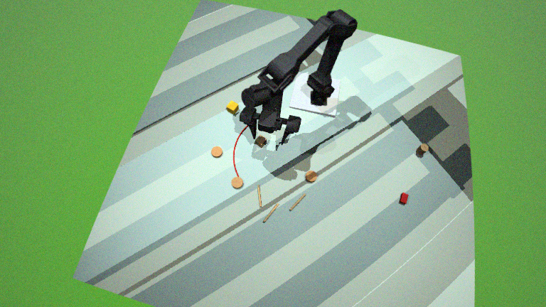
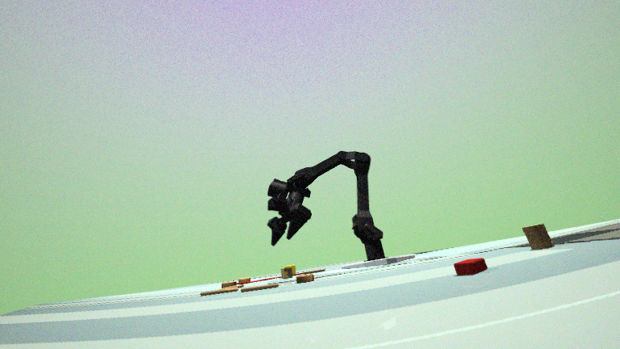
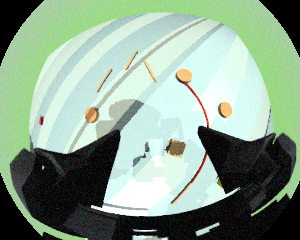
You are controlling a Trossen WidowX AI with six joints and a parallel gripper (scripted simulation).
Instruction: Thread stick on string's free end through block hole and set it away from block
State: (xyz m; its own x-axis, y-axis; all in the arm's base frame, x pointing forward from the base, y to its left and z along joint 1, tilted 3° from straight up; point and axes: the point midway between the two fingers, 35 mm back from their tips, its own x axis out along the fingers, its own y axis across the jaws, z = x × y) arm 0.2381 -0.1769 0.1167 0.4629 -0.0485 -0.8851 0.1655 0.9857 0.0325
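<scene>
Right now the wooden block is 90 mm below my gripper tip, 40 mm behind it and 30 mm to the right of it. Also, from my gripper tip: yellow cube (170 mm behind, 150 mm to the right, 90 mm below); then round wooden button (120 mm ahead, 100 mm below, 90 mm to the right); then thin wooden stick (160 mm behind, 100 mm below, 30 mm to the right).
</scene>
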